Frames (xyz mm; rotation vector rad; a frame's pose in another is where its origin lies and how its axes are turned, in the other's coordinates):
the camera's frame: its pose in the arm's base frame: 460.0 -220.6 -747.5 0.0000 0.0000 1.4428
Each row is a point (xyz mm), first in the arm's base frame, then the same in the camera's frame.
Working: the arm's base frame: its pose in the camera's frame: 160.1 484.4 747.5 0.0000 0.0000 -1.4428

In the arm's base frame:
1: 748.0 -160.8 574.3
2: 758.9 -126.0 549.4
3: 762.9 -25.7 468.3
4: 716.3 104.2 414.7
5: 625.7 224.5 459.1
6: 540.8 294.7 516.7
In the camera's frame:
1: 96.1 -278.0 1321.8
2: 132.0 -284.4 1296.9
3: 232.0 -275.5 1215.8
4: 354.9 -212.7 1162.2
5: 462.6 -107.5 1206.6
6: 521.4 -14.4 1264.2

